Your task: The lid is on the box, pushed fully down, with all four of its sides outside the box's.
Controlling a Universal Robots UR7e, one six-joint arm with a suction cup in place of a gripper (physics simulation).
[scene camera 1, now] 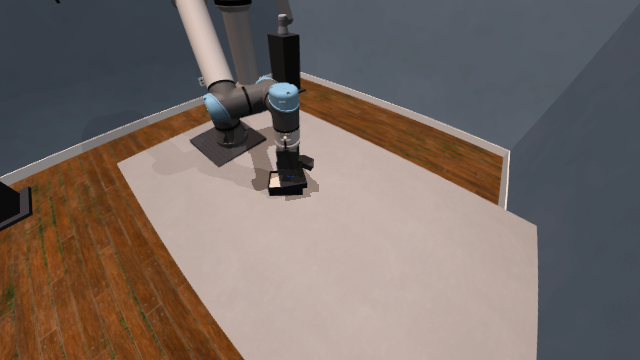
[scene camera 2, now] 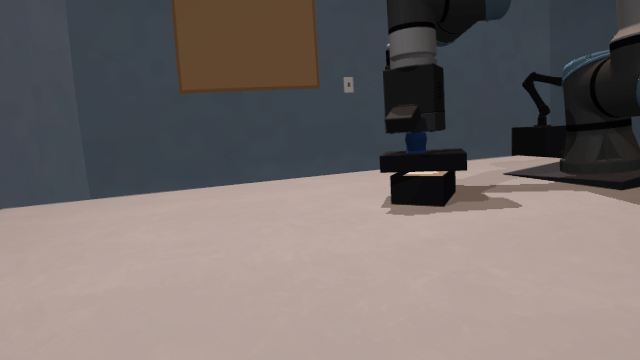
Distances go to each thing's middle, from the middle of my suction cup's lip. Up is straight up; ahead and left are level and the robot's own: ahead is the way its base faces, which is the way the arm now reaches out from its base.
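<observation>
The black box (scene camera 2: 435, 188) is 2 cm behind my suction cup and 1 cm to the right of it, and it sits 7 cm below. As for the black lid (scene camera 2: 442, 159), it is 1 cm behind my suction cup, 1 cm to the left of it and 2 cm below it.
</observation>
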